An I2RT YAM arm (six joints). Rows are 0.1 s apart.
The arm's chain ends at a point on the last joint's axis. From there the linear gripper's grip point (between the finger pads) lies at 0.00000 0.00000 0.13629 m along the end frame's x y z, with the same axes.
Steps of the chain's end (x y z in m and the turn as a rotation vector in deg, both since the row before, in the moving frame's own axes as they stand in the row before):
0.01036 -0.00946 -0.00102 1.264 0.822 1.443
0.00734 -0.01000 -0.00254 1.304 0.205 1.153
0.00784 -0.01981 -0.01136 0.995 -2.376 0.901
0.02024 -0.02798 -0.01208 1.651 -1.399 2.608
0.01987 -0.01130 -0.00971 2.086 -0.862 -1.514
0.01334 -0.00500 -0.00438 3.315 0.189 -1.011
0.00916 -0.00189 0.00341 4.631 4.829 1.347
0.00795 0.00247 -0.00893 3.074 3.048 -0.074
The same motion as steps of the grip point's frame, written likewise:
0.01235 -0.01244 -0.00107 1.264 0.822 1.443
0.00786 -0.01310 -0.00258 1.304 0.205 1.153
0.00221 -0.02222 -0.01150 0.995 -2.376 0.901
0.01700 -0.03198 -0.01218 1.651 -1.399 2.608
0.01775 -0.01623 -0.00982 2.086 -0.862 -1.514
0.01372 -0.01288 -0.00461 3.315 0.189 -1.011
0.02075 -0.01274 0.00248 4.631 4.829 1.347
0.01519 -0.00484 -0.00932 3.074 3.048 -0.074

